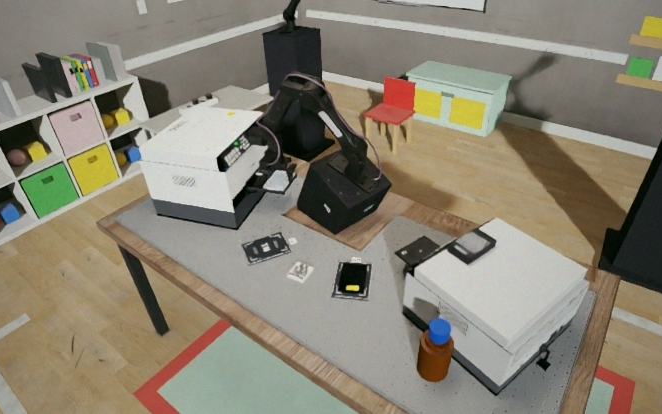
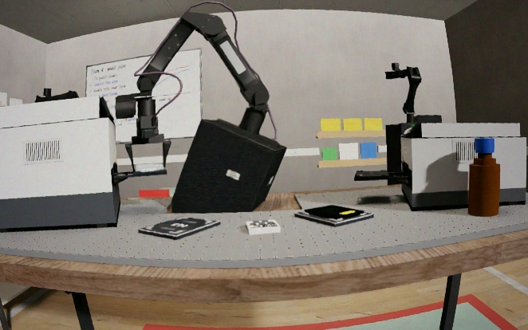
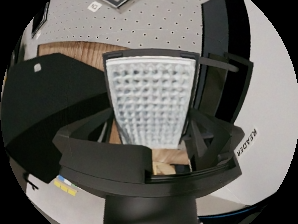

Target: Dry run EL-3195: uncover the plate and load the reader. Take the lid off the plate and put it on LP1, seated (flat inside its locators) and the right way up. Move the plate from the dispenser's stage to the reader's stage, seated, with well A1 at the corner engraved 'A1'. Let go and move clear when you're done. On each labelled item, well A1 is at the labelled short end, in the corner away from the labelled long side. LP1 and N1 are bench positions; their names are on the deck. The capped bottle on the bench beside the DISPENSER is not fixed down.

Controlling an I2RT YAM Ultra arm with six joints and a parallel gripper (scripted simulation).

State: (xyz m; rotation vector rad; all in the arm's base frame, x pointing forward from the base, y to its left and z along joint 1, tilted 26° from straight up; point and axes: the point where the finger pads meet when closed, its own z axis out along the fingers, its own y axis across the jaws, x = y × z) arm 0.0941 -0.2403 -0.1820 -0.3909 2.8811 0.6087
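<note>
Right now my hand is right at the white well plate. From my hand the other things lie so: black lid (480 mm to the left, 210 mm ahead, 120 mm below); capped bottle (840 mm to the left, 380 mm ahead, 20 mm below).
</note>
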